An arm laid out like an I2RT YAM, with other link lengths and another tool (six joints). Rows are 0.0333 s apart.
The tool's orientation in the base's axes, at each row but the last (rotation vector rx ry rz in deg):
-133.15 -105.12 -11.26
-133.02 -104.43 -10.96
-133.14 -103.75 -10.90
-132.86 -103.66 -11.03
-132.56 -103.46 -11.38
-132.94 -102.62 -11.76
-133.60 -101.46 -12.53
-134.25 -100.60 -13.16
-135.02 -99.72 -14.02
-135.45 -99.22 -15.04
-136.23 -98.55 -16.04
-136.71 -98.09 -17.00
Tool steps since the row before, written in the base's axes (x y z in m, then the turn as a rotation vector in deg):
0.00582 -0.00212 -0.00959 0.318 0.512 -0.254
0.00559 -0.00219 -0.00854 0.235 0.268 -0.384
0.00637 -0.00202 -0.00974 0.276 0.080 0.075
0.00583 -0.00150 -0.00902 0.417 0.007 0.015
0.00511 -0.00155 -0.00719 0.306 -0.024 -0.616
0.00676 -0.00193 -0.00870 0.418 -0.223 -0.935
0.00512 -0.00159 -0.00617 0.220 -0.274 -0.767
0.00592 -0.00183 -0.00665 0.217 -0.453 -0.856
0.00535 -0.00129 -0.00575 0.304 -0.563 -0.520
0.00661 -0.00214 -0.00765 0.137 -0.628 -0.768
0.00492 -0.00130 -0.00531 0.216 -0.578 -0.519
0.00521 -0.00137 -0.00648 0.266 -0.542 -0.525
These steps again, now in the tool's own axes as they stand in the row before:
-0.00268 0.00666 0.00888 0.507 0.207 0.358
-0.00256 0.00648 0.00777 0.228 0.191 0.431
-0.00245 0.00733 0.00893 0.160 0.243 -0.059
-0.00197 0.00666 0.00833 0.112 0.401 -0.020
-0.00184 0.00585 0.00653 -0.088 0.348 0.587
-0.00211 0.00766 0.00787 -0.320 0.529 0.847
-0.00159 0.00579 0.00554 -0.381 0.339 0.672
-0.00167 0.00664 0.00598 -0.569 0.391 0.713
-0.00107 0.00585 0.00529 -0.561 0.484 0.361
-0.00197 0.00736 0.00698 -0.735 0.358 0.579
-0.00108 0.00532 0.00497 -0.599 0.406 0.355
-0.00137 0.00561 0.00613 -0.552 0.443 0.373

